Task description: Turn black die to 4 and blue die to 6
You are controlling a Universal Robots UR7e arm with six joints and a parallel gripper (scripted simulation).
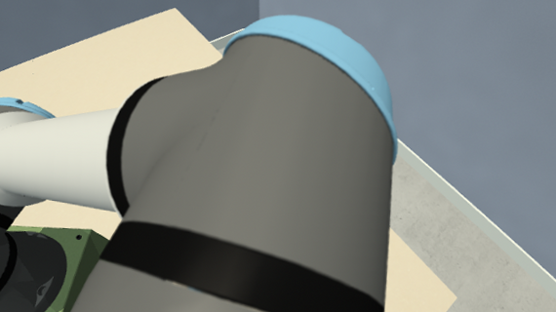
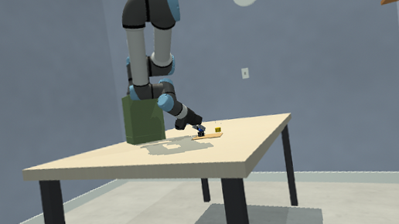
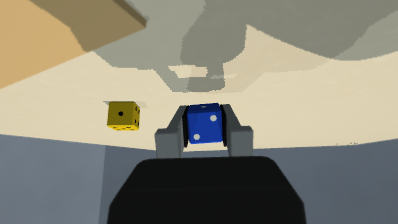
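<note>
My gripper is now 1 cm to the right of the blue die. From my hand the other things lie so: tan mat: 10 cm ahead, 12 cm to the right, 3 cm below; then yellow die: 9 cm ahead, 4 cm to the left, 2 cm below; then black die: 7 cm ahead, 12 cm to the right, 2 cm below.
</note>
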